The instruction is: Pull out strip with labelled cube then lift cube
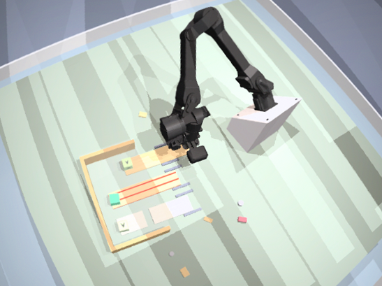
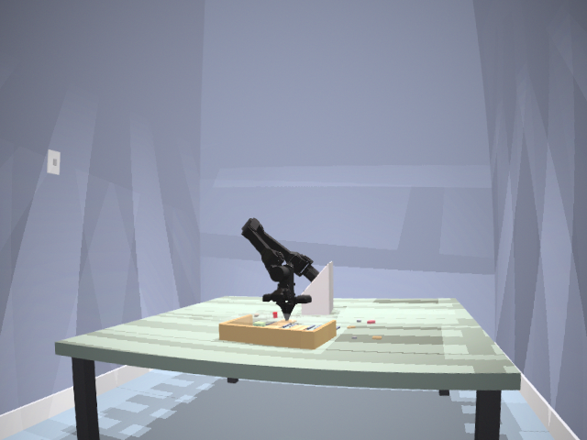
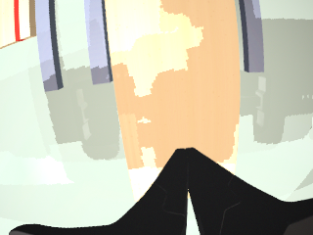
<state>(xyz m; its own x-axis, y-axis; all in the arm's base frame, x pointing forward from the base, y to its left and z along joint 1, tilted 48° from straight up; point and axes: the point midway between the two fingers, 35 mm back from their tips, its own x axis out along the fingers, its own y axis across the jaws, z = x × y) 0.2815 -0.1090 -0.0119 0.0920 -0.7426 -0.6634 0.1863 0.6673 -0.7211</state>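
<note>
The tan strip lies 10 cm ahead of my gripper tip and 2 cm to the right of it. Also, from my gripper tip: red cylinder 9 cm behind, 7 cm to the right, 1 cm above; pink block 2 cm behind, 32 cm to the left.
</note>
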